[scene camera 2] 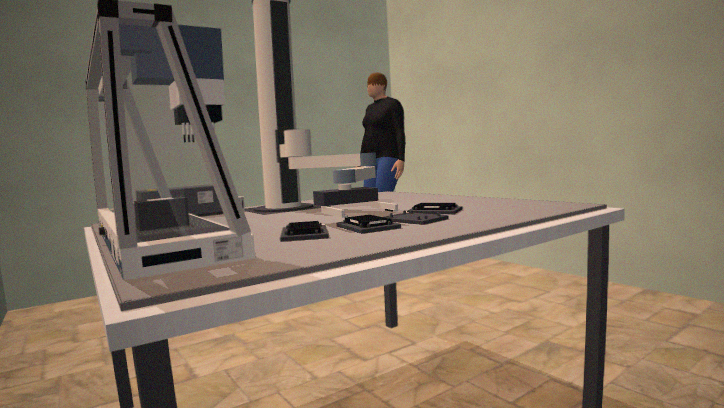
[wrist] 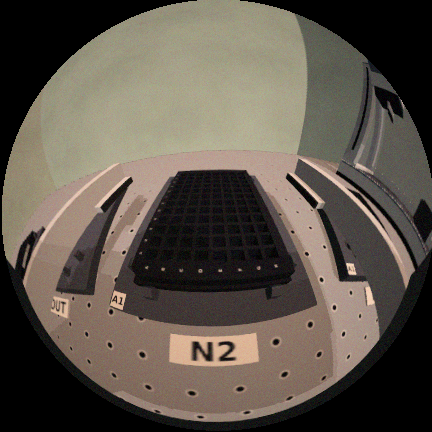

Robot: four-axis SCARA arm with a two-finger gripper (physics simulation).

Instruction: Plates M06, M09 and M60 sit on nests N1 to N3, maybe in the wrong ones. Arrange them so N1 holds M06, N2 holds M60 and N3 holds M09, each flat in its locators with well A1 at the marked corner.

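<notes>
A black gridded plate sits on dark nest N2, whose A1 corner mark is at the near left in the wrist view. No readable plate name shows on its near side; its turn is unclear. My gripper is open and empty, fingers apart on both sides of this plate without touching. Another black plate sits on the left nest in scene camera 2. A third plate sits on the far right nest. Their names are unreadable here.
The OUT nest, beside N2, holds no plate, and its small locators show. A framed machine stands at the table's left end in scene camera 2. The arm's column rises behind the nests. A person stands beyond the table.
</notes>
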